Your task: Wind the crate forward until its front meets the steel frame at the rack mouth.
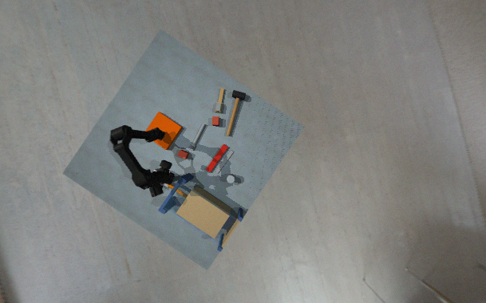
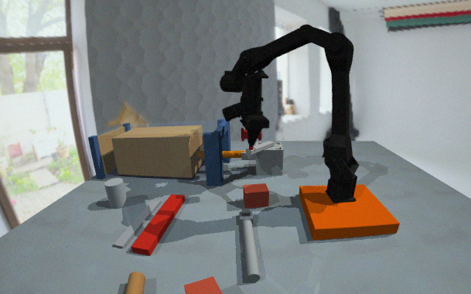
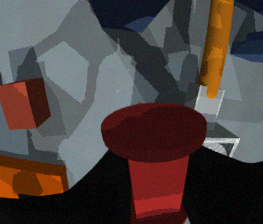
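My gripper tip is now 30 mm to the left of the grey crank handle, 20 mm past it and 10 mm above it. The rest, counted from my gripper tip: grey winch: 80 mm to the right, 80 mm below, 80 mm behind; then red knob: 20 mm above; then frame: 100 mm ahead, 90 mm to the right, 10 mm below.
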